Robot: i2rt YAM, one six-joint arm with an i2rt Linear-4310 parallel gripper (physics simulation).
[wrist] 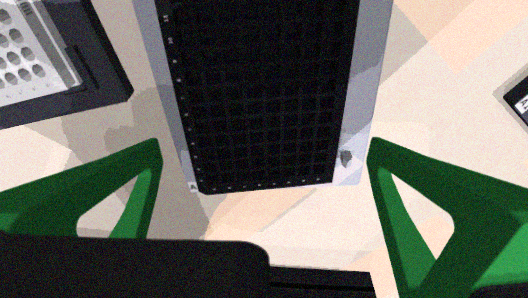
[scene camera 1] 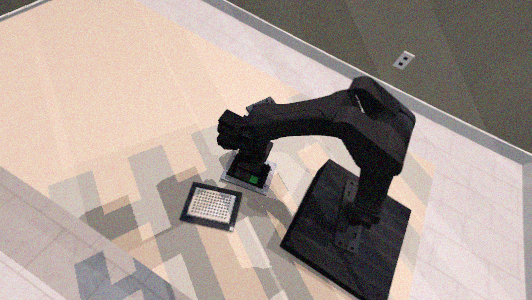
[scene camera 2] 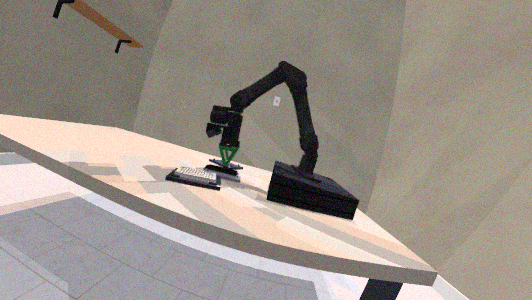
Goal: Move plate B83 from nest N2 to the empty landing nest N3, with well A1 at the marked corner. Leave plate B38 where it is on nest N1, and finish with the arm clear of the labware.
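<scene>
The black plate, taken as B83, (scene camera 1: pixel 238 176) (wrist: pixel 265 100) lies in the light grey nest, taken as N3, (scene camera 1: pixel 269 181) (wrist: pixel 367 60). In the wrist view the plate looks level, with its low-number end at the nest's marked "A" corner. My gripper (scene camera 2: pixel 226 165) (wrist: pixel 264 149) is open; its green fingers stand on either side of the plate's near end, with gaps to it. The white plate, taken as B38, (scene camera 1: pixel 212 205) (scene camera 2: pixel 197 173) (wrist: pixel 20 60) sits on its dark nest N1 (scene camera 1: pixel 207 225) (wrist: pixel 102 70). The plates' names cannot be read.
Another dark nest, taken as N2, (scene camera 1: pixel 260 104) (wrist: pixel 517 93) stands behind the arm's wrist, partly hidden in scene camera 1. The arm's black base block (scene camera 1: pixel 320 225) (scene camera 2: pixel 310 192) stands to the right of the nests. Hard shadows cross the table (scene camera 1: pixel 100 100).
</scene>
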